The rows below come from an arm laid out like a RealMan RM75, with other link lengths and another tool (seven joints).
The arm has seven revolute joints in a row. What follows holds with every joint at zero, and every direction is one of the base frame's. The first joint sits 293.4 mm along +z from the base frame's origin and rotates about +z. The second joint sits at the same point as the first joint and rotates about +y. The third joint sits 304.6 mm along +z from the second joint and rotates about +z. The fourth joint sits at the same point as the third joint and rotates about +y. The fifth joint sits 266.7 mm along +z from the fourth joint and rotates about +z. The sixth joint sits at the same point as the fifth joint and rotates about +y. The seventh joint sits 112.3 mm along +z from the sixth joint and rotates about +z. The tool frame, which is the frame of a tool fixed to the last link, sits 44 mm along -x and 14 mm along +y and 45 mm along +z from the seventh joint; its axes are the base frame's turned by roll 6.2, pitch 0 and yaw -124.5 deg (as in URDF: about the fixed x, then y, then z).
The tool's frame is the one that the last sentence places.
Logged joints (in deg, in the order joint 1, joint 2, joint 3, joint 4, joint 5, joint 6, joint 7), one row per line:
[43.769 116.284 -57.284 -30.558 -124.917 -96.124 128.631]
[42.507 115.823 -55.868 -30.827 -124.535 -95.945 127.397]
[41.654 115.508 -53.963 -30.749 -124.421 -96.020 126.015]
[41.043 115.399 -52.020 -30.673 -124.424 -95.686 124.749]
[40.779 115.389 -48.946 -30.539 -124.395 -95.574 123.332]
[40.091 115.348 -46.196 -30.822 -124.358 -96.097 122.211]
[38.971 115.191 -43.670 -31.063 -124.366 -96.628 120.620]
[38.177 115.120 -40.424 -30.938 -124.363 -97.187 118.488]
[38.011 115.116 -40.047 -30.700 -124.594 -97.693 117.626]
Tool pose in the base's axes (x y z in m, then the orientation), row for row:
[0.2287 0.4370 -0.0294 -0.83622 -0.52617 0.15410 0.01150]
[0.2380 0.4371 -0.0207 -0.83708 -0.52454 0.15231 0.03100]
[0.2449 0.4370 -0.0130 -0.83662 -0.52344 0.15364 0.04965]
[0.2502 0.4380 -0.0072 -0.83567 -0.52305 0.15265 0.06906]
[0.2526 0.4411 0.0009 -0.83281 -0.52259 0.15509 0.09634]
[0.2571 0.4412 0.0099 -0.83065 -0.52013 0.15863 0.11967]
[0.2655 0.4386 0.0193 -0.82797 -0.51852 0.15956 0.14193]
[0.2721 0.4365 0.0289 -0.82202 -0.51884 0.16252 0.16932]
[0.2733 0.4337 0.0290 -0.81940 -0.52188 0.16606 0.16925]
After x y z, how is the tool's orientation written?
As a quaternion, x y z w.
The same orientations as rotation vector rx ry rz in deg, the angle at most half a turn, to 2 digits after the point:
[-149.43 -94.02 27.54]
[-147.77 -92.60 26.89]
[-146.01 -91.35 26.81]
[-144.15 -90.22 26.33]
[-141.35 -88.70 26.32]
[-139.10 -87.10 26.56]
[-136.91 -85.74 26.38]
[-133.87 -84.50 26.47]
[-133.45 -84.99 27.04]

